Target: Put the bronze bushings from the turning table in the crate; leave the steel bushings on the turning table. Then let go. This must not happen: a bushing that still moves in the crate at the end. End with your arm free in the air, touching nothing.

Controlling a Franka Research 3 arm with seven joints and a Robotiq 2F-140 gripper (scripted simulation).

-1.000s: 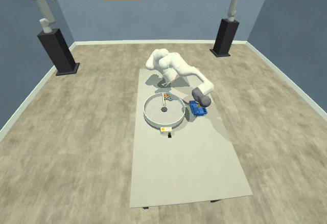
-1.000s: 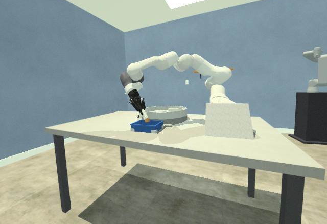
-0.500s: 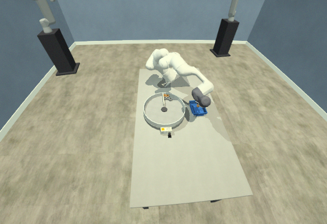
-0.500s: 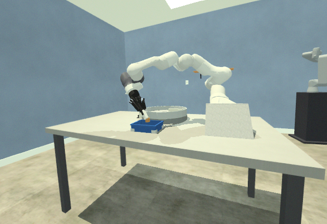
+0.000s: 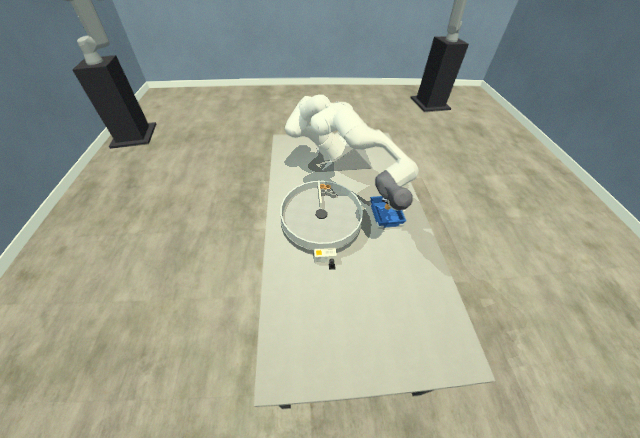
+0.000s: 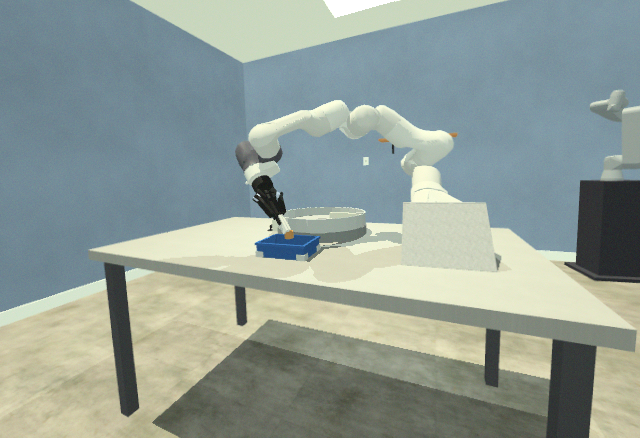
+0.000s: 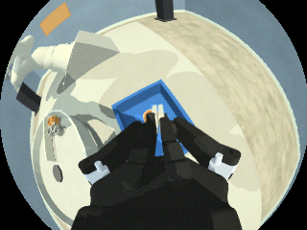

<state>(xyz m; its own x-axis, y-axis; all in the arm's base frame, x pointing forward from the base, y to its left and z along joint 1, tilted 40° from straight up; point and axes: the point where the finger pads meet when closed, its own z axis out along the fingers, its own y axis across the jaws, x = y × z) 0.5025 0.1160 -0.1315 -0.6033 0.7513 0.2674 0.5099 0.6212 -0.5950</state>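
Now: hand 20 mm past the crate, 10 mm to the left of it and 80 mm above it. The rest, counted from my hand: turning table: 50 mm behind, 370 mm to the right, 50 mm below.
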